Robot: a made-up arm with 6 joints.
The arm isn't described. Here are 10 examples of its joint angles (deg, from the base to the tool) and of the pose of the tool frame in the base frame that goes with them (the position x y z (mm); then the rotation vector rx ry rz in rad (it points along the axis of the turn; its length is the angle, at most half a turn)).
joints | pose
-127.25 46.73 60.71 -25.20 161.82 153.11 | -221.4 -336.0 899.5 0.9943 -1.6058 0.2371
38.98 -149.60 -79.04 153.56 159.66 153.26 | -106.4 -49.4 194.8 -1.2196 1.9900 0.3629
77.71 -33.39 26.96 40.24 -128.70 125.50 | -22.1 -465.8 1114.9 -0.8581 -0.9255 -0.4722
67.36 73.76 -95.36 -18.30 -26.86 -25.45 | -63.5 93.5 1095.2 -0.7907 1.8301 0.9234
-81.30 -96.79 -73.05 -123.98 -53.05 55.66 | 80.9 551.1 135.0 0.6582 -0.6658 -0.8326
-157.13 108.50 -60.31 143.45 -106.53 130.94 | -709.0 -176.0 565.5 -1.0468 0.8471 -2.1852
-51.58 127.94 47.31 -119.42 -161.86 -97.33 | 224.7 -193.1 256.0 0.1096 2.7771 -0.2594
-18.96 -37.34 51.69 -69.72 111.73 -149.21 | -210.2 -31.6 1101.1 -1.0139 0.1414 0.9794
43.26 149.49 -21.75 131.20 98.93 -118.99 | 282.4 450.7 226.8 2.2049 -0.8789 0.2142
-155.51 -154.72 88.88 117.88 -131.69 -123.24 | 193.4 254.3 299.5 0.7408 0.9649 0.3560
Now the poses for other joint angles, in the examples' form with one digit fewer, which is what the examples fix.
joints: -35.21 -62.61 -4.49 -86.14 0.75 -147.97
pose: -668 504 968 -2.443 1.581 -1.122
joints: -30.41 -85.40 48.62 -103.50 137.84 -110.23
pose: -513 193 728 -1.144 -0.603 -0.866
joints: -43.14 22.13 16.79 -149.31 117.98 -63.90
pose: 46 -159 1260 -1.911 1.253 -1.188
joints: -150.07 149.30 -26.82 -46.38 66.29 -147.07
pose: -457 -191 -18 0.405 -0.001 -0.110
